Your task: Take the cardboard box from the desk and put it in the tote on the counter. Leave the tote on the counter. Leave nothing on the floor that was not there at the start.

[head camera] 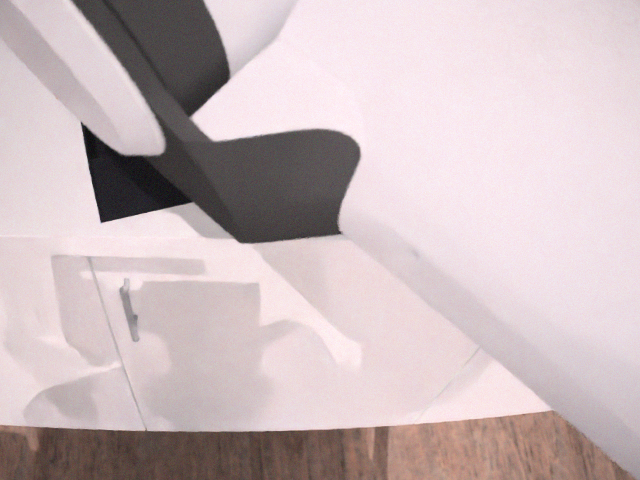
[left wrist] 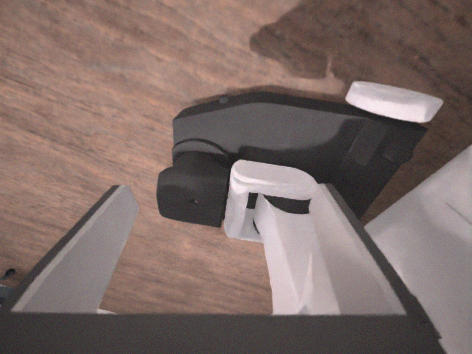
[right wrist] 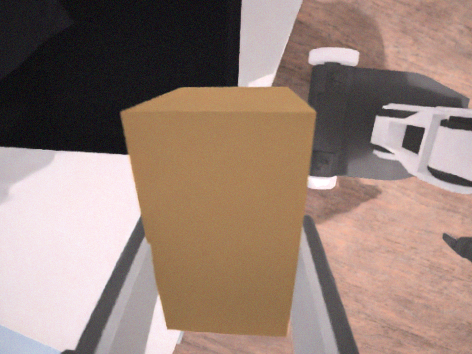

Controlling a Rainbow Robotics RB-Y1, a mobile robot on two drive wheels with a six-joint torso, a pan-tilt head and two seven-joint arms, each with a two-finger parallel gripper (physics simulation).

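Where they show: left gripper, fingertip midpoint: (left wrist: 222, 196) (right wrist: 462, 235); right gripper, fingertip midpoint: (right wrist: 228, 225); robot's base, link origin: (right wrist: 319, 119).
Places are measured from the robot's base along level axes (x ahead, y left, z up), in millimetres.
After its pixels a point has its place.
Observation:
The tan cardboard box (right wrist: 220, 175) {x 271, y -64, z 1210 mm} fills the middle of the right wrist view, upright between the fingers. My right gripper (right wrist: 228, 225) {x 272, y -33, z 1182 mm} is shut on it, with a finger along each side; this gripper does not show in the head view. My left gripper (left wrist: 222, 196) {x -371, y 265, z 567 mm} is open and has no object between its fingers. The white counter (head camera: 41, 180) {x 381, y 47, z 910 mm} (right wrist: 65, 210) {x 606, y 131, z 910 mm} bears a dark, square-edged area (head camera: 118, 186) {x 301, y -41, z 964 mm} (right wrist: 115, 45) {x 480, y -145, z 913 mm}; I cannot tell if it is the tote or a surface set in the counter. My right arm hides part of it in the head view.
White cabinet fronts with a grey handle (head camera: 129, 310) {x 268, y -25, z 765 mm} stand below the counter, above the brown wood floor (head camera: 206, 454) {x 265, y -111, z 1 mm}. A white wall-like surface (head camera: 491, 155) is at the right. My dark wheeled base (left wrist: 280, 125) {x -272, y 176, z 169 mm} (right wrist: 380, 95) {x -196, y -128, z 169 mm} shows in both wrist views, beside the cabinet in the right wrist view.

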